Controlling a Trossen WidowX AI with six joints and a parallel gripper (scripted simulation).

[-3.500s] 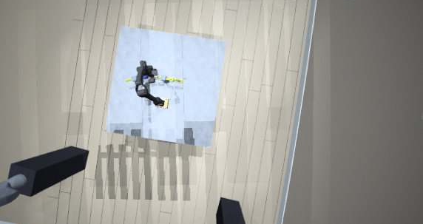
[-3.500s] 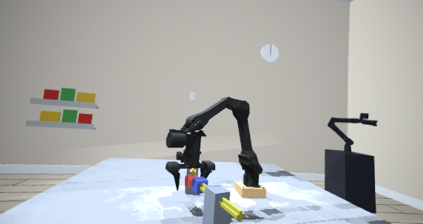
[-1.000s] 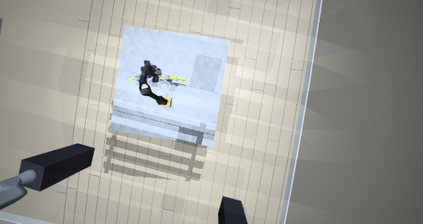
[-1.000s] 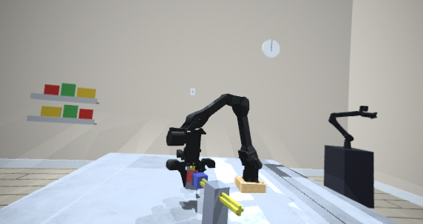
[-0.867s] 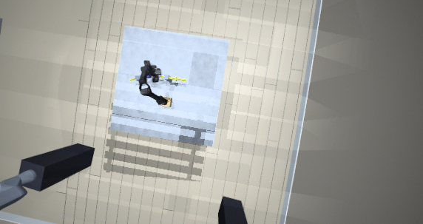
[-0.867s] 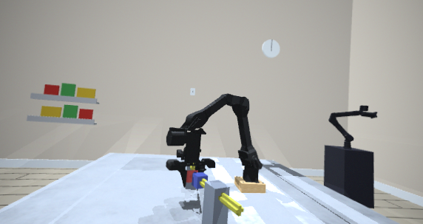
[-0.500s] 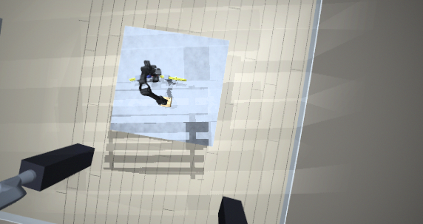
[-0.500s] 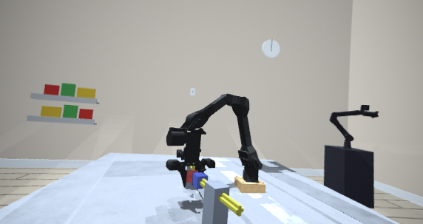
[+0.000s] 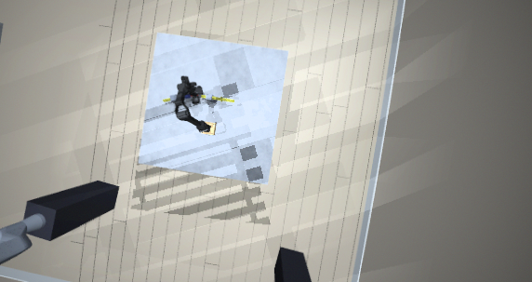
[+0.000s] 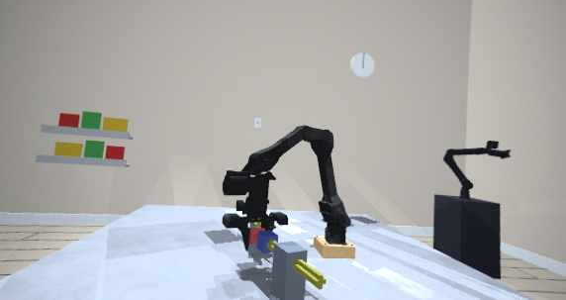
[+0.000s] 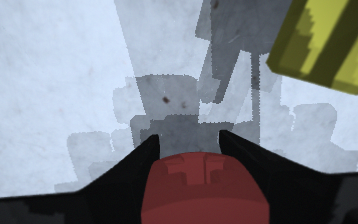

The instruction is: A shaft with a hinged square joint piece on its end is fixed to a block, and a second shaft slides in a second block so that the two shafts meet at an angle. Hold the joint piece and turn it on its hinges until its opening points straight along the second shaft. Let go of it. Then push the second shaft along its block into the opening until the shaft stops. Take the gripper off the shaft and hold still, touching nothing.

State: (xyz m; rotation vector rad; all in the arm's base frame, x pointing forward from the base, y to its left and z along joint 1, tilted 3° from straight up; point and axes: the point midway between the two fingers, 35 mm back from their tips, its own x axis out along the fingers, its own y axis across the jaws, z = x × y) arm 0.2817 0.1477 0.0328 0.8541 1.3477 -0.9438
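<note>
Right now my gripper tip is 1 cm past the red joint piece, 2 cm to the right of it and 4 cm below it.
</note>
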